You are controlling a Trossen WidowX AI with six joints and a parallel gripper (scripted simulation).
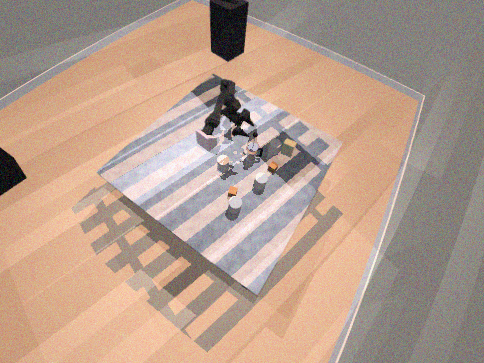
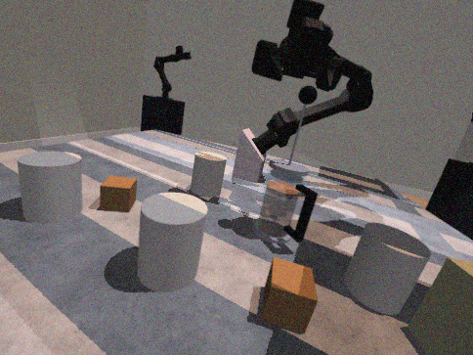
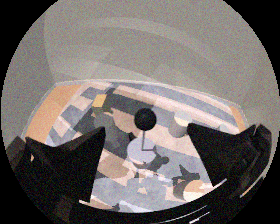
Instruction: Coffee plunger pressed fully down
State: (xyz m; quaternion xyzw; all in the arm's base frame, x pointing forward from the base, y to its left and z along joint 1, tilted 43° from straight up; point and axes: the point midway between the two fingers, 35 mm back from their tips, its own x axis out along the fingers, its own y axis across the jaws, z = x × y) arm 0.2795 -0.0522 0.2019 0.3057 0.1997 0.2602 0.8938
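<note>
The coffee press lies 40 mm ahead of my gripper tip, 20 mm to the left of it and 160 mm below it.
</note>
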